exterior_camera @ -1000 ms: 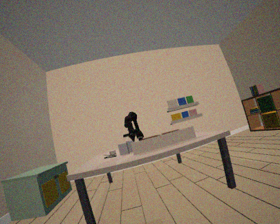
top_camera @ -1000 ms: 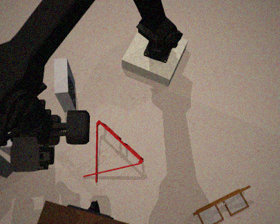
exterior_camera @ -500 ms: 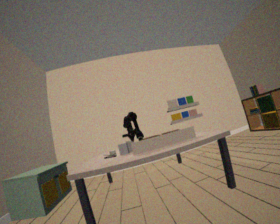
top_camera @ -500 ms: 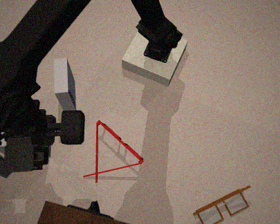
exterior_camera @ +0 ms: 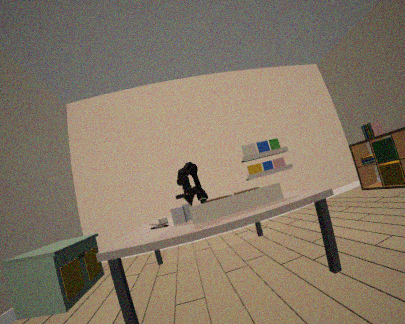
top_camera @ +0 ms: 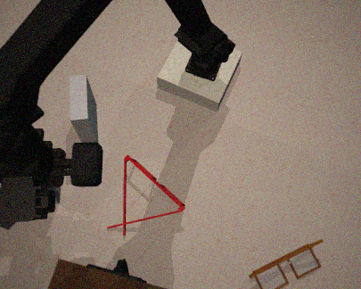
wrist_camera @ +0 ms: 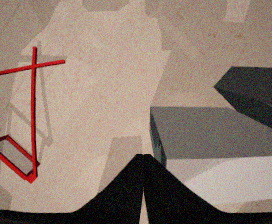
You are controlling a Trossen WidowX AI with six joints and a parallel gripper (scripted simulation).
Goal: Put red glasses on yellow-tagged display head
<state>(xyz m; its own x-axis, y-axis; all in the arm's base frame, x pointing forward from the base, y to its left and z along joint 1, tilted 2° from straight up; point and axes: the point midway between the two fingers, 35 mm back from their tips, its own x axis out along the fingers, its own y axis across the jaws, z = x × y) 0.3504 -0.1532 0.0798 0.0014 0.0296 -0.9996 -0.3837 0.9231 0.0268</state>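
Right now my gripper tip is 7 cm past the small peg, 9 cm to the left of it and 7 cm above it.
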